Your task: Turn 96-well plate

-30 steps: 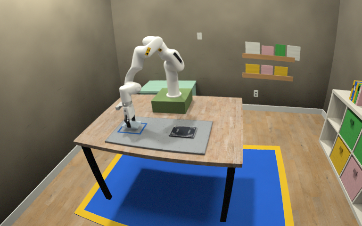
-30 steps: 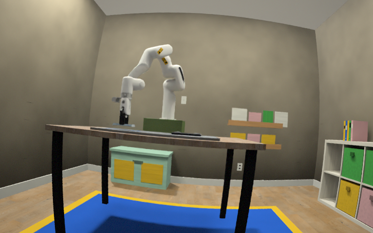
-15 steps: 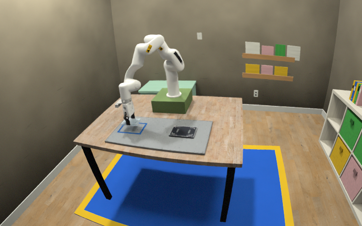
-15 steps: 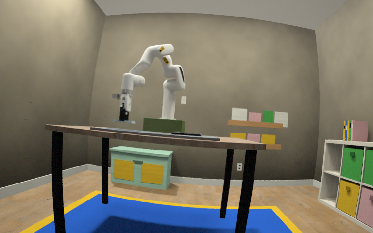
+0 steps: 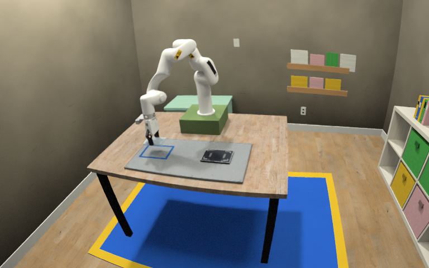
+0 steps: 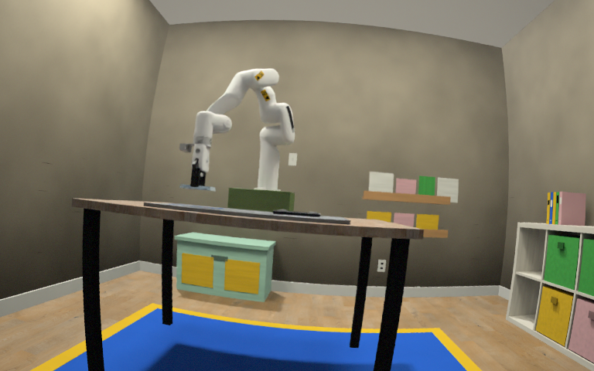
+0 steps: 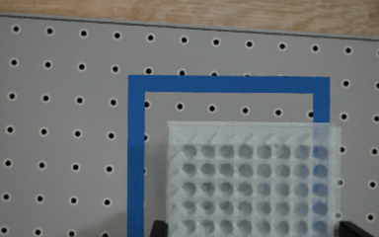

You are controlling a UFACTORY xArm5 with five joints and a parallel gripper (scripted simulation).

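Now: hand 10 mm past the black plate nest N1, 390 mm to the right of it and 80 mm above it. From my hand the other things lie so: 96-well plate: 10 mm below.
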